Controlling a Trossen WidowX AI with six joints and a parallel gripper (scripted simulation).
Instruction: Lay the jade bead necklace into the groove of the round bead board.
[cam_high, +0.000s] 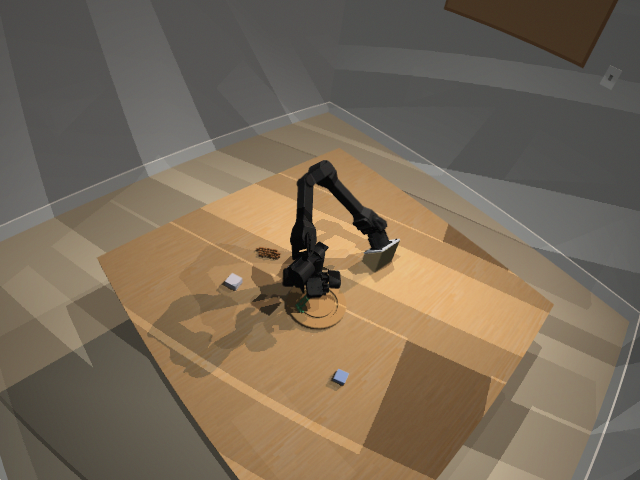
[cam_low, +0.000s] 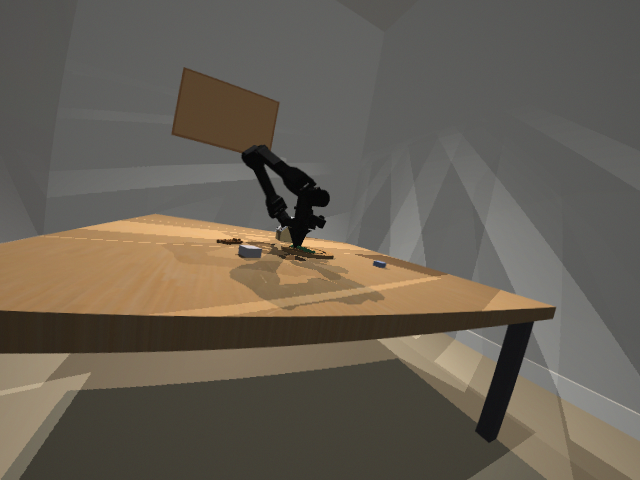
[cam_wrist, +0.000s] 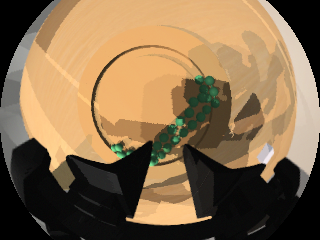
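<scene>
The round wooden bead board lies 40 mm to the left of my gripper tip and 10 mm below it. From my gripper tip the other things lie so: blue block 300 mm to the left, 90 mm ahead, 10 mm below; then pale grey block 200 mm ahead, 170 mm to the right.
</scene>
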